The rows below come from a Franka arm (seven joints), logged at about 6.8 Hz.
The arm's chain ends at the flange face. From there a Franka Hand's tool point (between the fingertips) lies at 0.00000 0.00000 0.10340 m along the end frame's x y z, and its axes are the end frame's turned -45 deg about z.
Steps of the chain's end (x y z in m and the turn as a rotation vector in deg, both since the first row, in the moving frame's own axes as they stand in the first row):
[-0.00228 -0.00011 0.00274 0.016 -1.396 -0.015]
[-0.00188 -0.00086 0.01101 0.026 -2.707 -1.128]
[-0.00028 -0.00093 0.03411 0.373 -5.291 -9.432]
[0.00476 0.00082 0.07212 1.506 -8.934 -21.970]
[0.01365 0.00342 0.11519 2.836 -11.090 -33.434]
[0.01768 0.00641 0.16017 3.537 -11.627 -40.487]
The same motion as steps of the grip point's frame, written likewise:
[-0.00330 -0.00349 0.00271 0.998 -0.976 -0.015]
[-0.00418 -0.00539 0.01089 1.933 -1.896 -1.128]
[-0.00637 -0.00753 0.03367 4.005 -3.478 -9.432]
[-0.00894 -0.00721 0.07085 7.382 -5.252 -21.970]
[-0.00767 -0.00162 0.11319 9.847 -5.836 -33.434]
[-0.00798 0.00288 0.15795 10.723 -5.720 -40.487]

